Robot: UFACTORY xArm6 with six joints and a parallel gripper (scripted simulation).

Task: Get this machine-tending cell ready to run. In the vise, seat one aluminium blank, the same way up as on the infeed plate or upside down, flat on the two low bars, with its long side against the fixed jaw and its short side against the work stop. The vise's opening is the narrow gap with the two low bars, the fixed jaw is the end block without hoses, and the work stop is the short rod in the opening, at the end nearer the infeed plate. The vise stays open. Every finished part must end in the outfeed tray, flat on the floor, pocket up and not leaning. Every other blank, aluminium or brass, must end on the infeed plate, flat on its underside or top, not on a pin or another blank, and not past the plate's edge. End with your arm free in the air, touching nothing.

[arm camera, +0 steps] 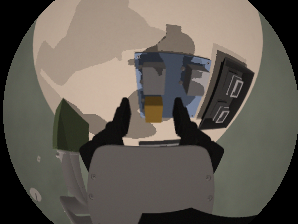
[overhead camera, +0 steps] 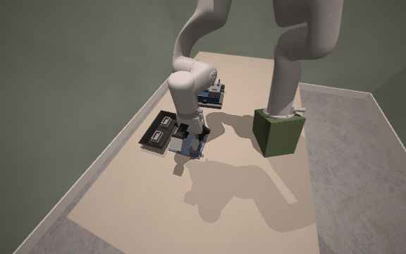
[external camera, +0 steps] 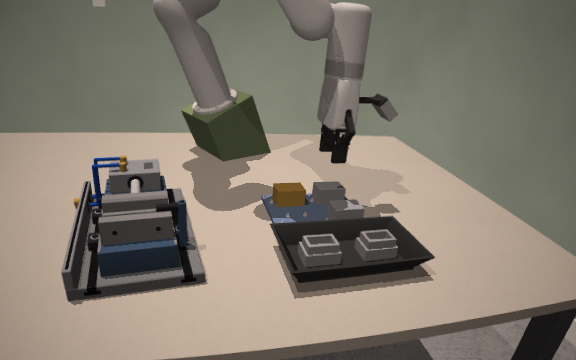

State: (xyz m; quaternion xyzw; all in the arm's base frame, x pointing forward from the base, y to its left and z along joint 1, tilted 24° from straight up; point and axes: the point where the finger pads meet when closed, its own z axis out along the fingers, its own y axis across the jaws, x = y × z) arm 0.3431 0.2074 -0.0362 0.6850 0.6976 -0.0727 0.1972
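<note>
Now: the brass blank 10 cm below my hand and 9 cm to the right of it. From my hand the other things lie so: vise (39 cm to the right, 9 cm ahead, 8 cm below).
</note>
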